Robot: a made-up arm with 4 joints.
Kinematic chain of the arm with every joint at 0, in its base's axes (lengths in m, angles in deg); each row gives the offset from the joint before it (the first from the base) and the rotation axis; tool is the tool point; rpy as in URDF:
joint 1: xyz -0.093 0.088 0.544 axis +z
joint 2: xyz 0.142 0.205 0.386 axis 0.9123 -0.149 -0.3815
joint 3: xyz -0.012 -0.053 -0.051 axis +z
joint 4: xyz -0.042 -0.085 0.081 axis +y
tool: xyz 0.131 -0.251 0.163 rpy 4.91 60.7 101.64
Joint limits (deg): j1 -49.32..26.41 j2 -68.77..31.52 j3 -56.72..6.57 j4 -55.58..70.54
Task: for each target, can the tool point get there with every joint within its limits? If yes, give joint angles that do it. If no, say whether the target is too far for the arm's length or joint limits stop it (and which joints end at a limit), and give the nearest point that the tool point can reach.
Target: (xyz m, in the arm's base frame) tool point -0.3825 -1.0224 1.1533
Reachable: no: too far | nearest point -0.0557 -0.2469 1.0260 | short by 0.851 m
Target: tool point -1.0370 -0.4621 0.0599
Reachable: no: too far | nearest point -0.1785 -0.0392 0.7116 | short by 1.158 m
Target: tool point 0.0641 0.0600 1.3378
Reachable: yes | joints -7.64 -33.91 -4.81 -38.58
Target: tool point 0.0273 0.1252 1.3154
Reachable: yes | joints 18.13 -48.68 -45.86 23.36
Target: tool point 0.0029 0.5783 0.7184
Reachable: no: joint limits stop it (at a limit: joint 1, joint 2, joint 3, joint 4) | nearest point -0.2064 0.1505 0.7120 | short by 0.476 m
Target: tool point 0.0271 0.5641 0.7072
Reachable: no: joint limits stop it (at a limit: joint 1, joint 2, joint 3, joint 4) | nearest point -0.2064 0.1505 0.7120 | short by 0.475 m
